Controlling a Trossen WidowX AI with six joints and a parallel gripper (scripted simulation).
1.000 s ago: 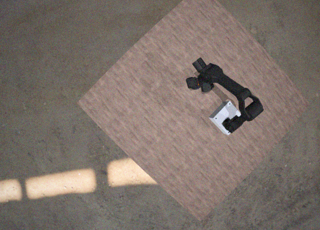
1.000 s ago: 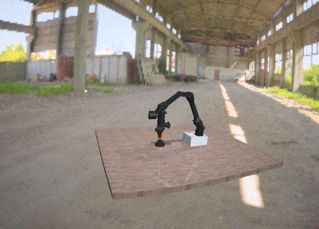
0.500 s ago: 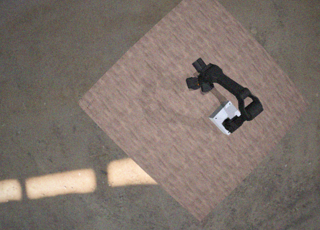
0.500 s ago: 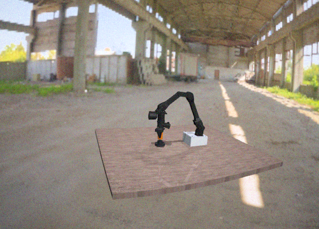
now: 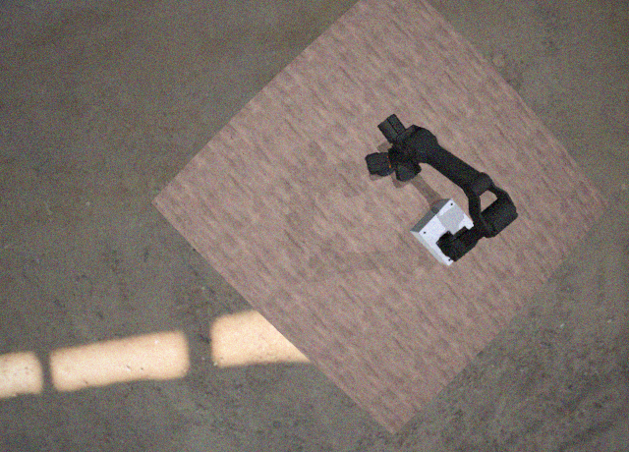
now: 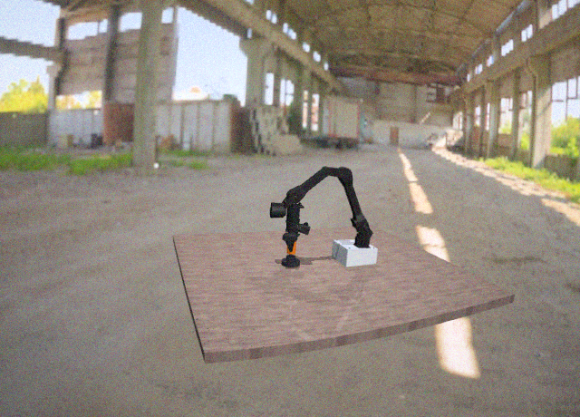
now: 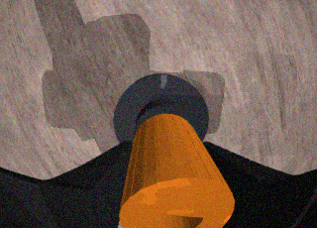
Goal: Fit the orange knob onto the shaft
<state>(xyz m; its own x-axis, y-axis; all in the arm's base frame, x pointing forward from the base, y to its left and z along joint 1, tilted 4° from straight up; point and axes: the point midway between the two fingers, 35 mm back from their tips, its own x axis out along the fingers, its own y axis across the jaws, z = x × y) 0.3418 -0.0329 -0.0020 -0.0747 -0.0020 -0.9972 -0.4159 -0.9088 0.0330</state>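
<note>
Now: the orange knob 2 cm above my gripper tip. From my gripper tip the other things lie so: dark round pedestal (4 cm below).
</note>
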